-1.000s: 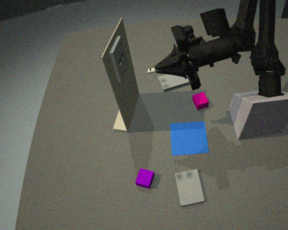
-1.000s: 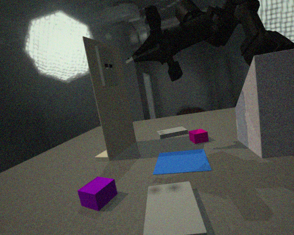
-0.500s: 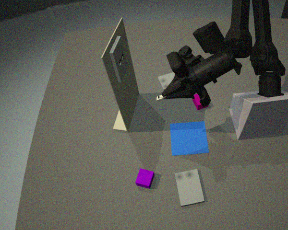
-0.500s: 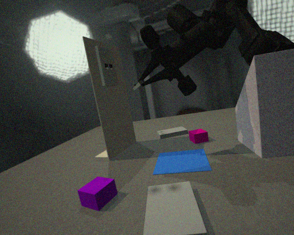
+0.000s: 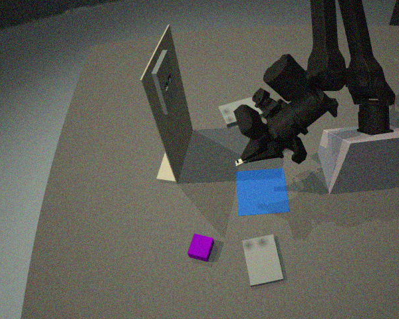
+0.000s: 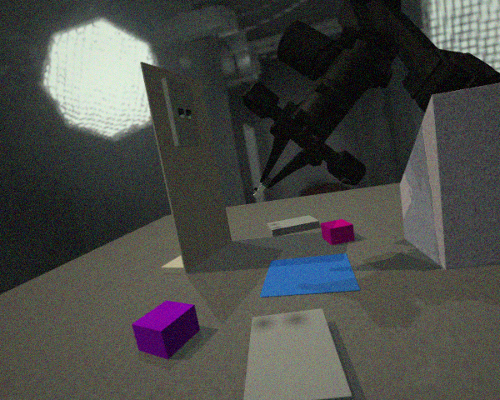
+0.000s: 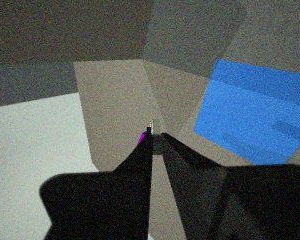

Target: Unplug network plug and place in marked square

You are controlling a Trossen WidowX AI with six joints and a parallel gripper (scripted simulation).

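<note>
Now: gripper tip 40 mm past the blue marked square, 10 mm to the right of it and 130 mm above it. Round my gripper tip: network plug: 10 mm ahead; magenta block: 110 mm behind, 120 mm to the right, 120 mm below; socket panel: 140 mm ahead, 130 mm to the right, 30 mm above.
</note>
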